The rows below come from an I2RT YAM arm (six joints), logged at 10 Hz.
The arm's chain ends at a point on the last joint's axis. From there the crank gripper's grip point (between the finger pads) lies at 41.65 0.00 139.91 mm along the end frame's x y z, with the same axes.
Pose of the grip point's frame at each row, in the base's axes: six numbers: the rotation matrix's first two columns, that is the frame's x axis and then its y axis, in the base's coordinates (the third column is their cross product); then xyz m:
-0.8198 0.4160 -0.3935 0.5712 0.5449 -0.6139 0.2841 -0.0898 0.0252
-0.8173 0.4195 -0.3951 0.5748 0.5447 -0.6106 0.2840 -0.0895 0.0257
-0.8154 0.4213 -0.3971 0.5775 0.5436 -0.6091 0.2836 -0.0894 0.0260
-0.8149 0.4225 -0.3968 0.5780 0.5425 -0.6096 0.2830 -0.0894 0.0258
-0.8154 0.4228 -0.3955 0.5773 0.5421 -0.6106 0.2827 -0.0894 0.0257
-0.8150 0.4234 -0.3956 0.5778 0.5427 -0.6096 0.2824 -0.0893 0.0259
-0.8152 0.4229 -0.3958 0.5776 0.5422 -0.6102 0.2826 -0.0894 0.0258
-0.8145 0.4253 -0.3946 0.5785 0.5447 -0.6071 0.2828 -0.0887 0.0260
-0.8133 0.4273 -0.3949 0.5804 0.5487 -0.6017 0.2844 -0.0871 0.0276
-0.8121 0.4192 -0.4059 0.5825 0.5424 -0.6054 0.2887 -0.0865 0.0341
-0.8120 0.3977 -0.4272 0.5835 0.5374 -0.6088 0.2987 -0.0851 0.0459
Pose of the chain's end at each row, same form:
-0.8198 0.4160 -0.3935 0.5712 0.5449 -0.6139 0.3240 -0.0053 0.1373
-0.8173 0.4195 -0.3951 0.5748 0.5447 -0.6106 0.3238 -0.0054 0.1382
-0.8154 0.4213 -0.3971 0.5775 0.5436 -0.6091 0.3233 -0.0054 0.1386
-0.8149 0.4225 -0.3968 0.5780 0.5425 -0.6096 0.3229 -0.0054 0.1383
-0.8154 0.4228 -0.3955 0.5773 0.5421 -0.6106 0.3228 -0.0054 0.1382
-0.8150 0.4234 -0.3956 0.5778 0.5427 -0.6096 0.3224 -0.0054 0.1385
-0.8152 0.4229 -0.3958 0.5776 0.5422 -0.6102 0.3226 -0.0054 0.1383
-0.8145 0.4253 -0.3946 0.5785 0.5447 -0.6071 0.3228 -0.0053 0.1389
-0.8133 0.4273 -0.3949 0.5804 0.5487 -0.6017 0.3239 -0.0044 0.1412
-0.8121 0.4192 -0.4059 0.5825 0.5424 -0.6054 0.3272 -0.0021 0.1468
-0.8120 0.3977 -0.4272 0.5835 0.5374 -0.6088 0.3343 0.0024 0.1572

